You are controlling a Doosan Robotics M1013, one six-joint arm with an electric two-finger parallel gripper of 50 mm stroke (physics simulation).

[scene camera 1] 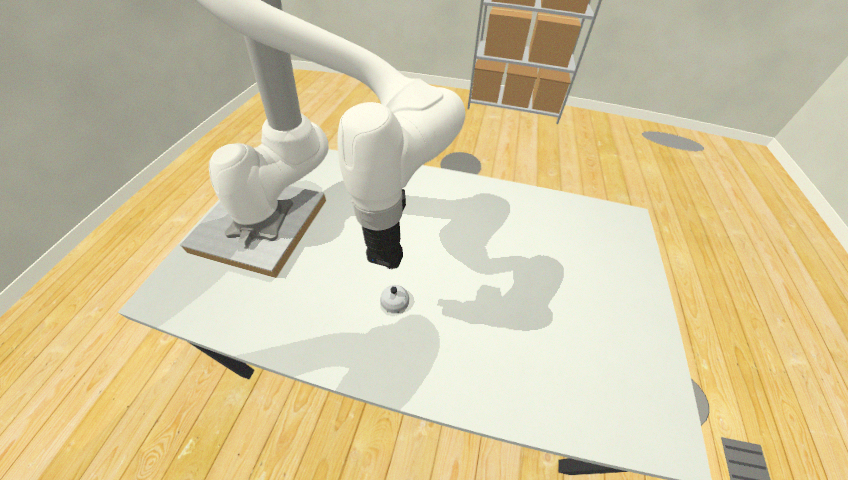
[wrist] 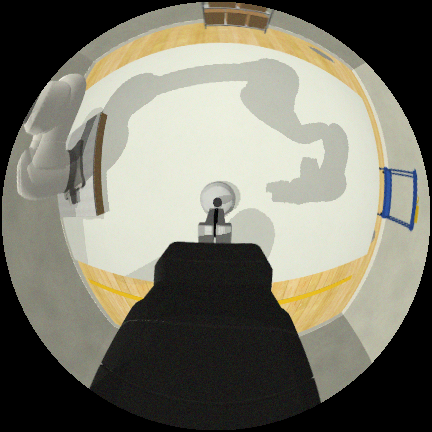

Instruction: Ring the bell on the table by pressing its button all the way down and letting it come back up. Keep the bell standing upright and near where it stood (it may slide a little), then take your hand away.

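Seen in the pictures: gripper, fingertip midpoint: (scene camera 1: pixel 391 265) (wrist: pixel 216 216); arm's base, origin of the base link: (scene camera 1: pixel 260 219) (wrist: pixel 72 170).
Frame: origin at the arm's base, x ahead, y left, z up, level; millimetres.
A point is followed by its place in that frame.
The silver bell (scene camera 1: pixel 394 302) @(y -274, x 500, z -4 mm) (wrist: pixel 210 194) @(y -232, x 485, z 1 mm) stands upright on the white table (scene camera 1: pixel 535 380) @(y -452, x 880, z -42 mm) (wrist: pixel 165 150) @(y -96, x 394, z -42 mm). Its small black button (scene camera 1: pixel 393 290) @(y -252, x 496, z 24 mm) (wrist: pixel 217 202) @(y -249, x 497, z 24 mm) stands up from the top of the dome. My gripper (scene camera 1: pixel 389 265) @(y -248, x 496, z 139 mm) (wrist: pixel 216 216) @(y -248, x 496, z 139 mm) is shut and empty. It is raised above the bell, with a clear gap between the black gripper body and the button in the scene view. In the wrist view the closed fingertips appear just below the button and overlap the lower edge of the dome. The fingertips are hard to make out in the scene view.
The arm's base plate (scene camera 1: pixel 229 256) @(y -164, x -38, z 1 mm) (wrist: pixel 101 165) @(y -46, x 149, z -39 mm) lies on the left part of the table. Arm shadows cross the tabletop around the bell. A shelf rack (scene camera 1: pixel 523 108) with brown boxes stands on the floor behind the table. A blue frame (wrist: pixel 387 192) shows at the right of the wrist view.
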